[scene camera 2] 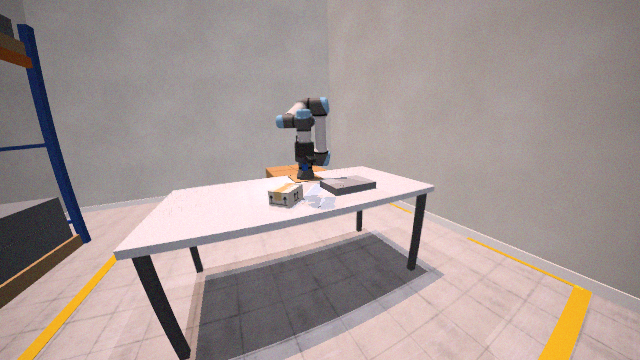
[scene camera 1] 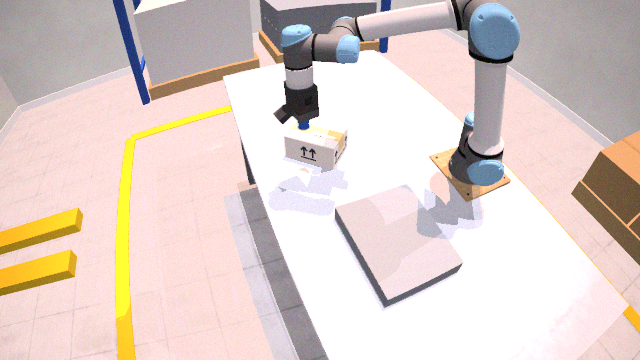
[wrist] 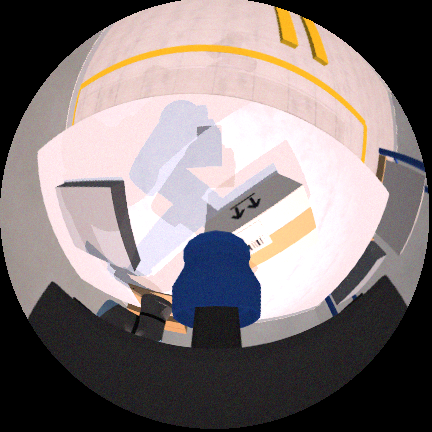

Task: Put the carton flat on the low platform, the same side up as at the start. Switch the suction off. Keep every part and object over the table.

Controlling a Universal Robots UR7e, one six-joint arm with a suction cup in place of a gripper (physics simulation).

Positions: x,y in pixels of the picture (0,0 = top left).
Scene:
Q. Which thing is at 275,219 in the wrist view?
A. A carton.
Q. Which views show the carton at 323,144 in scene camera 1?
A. Scene camera 2, scene camera 1 and the wrist view: all of them.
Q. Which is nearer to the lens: the carton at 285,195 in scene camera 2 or the low platform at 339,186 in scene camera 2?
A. The carton.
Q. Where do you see the suction cup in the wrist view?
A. At 216,271

